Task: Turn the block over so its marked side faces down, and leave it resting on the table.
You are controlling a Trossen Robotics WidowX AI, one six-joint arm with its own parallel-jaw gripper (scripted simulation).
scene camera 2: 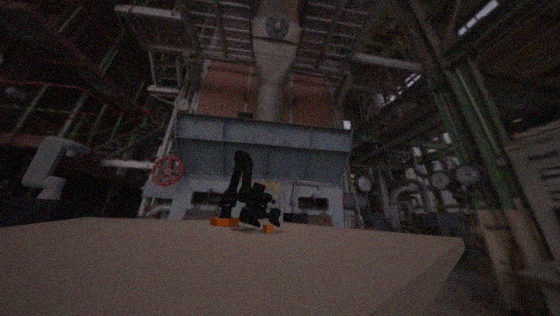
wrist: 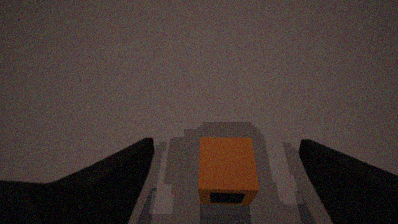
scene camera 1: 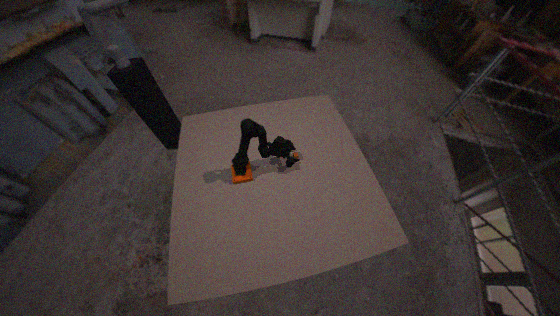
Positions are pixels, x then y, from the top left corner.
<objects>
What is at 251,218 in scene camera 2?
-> My gripper.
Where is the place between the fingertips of my gripper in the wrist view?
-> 225,145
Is my gripper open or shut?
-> Open.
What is my gripper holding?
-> Nothing.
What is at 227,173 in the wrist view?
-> An orange block.
</objects>
